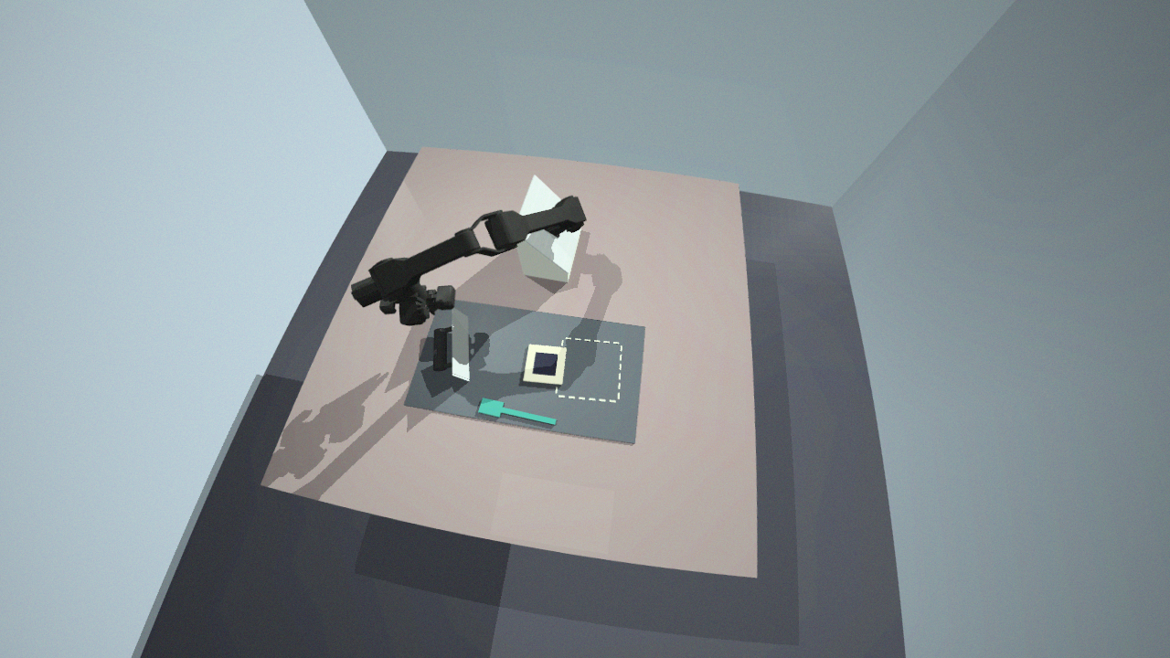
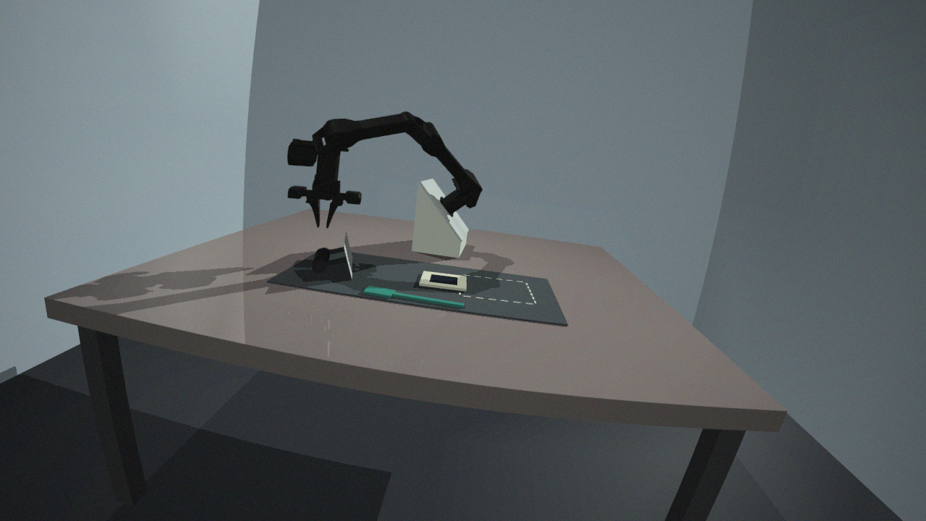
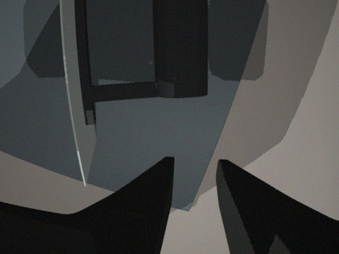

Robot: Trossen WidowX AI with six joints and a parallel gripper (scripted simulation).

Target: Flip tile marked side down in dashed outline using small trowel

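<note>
Right now my gripper tip is 100 mm short of the grey float, 60 mm to the right of it and 50 mm above it. Also, from my gripper tip: cream tile 100 mm ahead, 330 mm to the left, 80 mm below; teal trowel 240 mm ahead, 250 mm to the left, 80 mm below; mat 100 mm ahead, 280 mm to the left, 100 mm below.
</note>
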